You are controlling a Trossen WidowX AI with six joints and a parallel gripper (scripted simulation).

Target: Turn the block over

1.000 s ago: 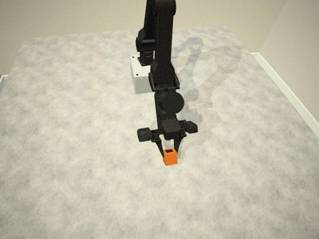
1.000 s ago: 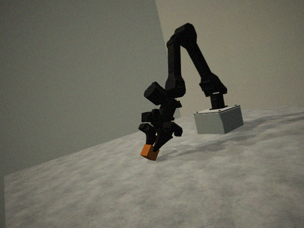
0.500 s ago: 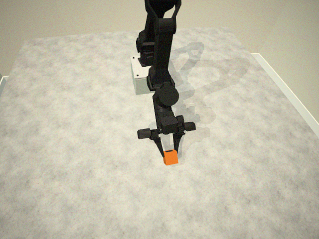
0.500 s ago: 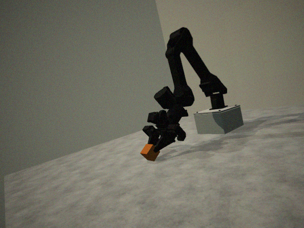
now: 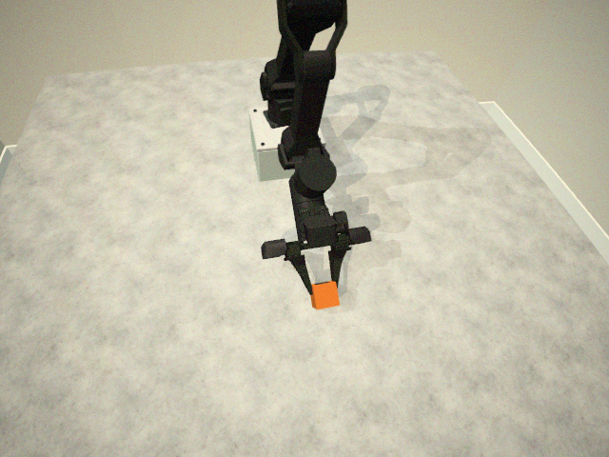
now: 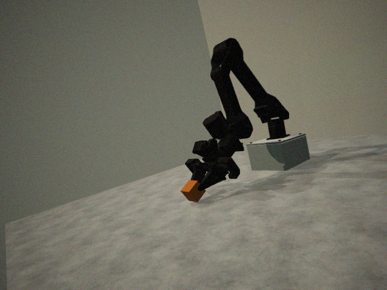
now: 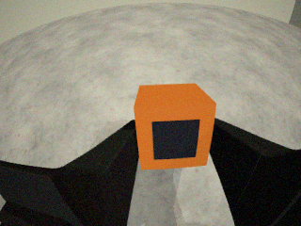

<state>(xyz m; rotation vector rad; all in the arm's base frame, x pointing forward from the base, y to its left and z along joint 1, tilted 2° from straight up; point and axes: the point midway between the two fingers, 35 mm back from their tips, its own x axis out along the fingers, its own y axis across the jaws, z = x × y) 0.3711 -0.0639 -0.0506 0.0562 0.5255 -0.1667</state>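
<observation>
Right now my gripper tip is 10 mm past the block.
</observation>
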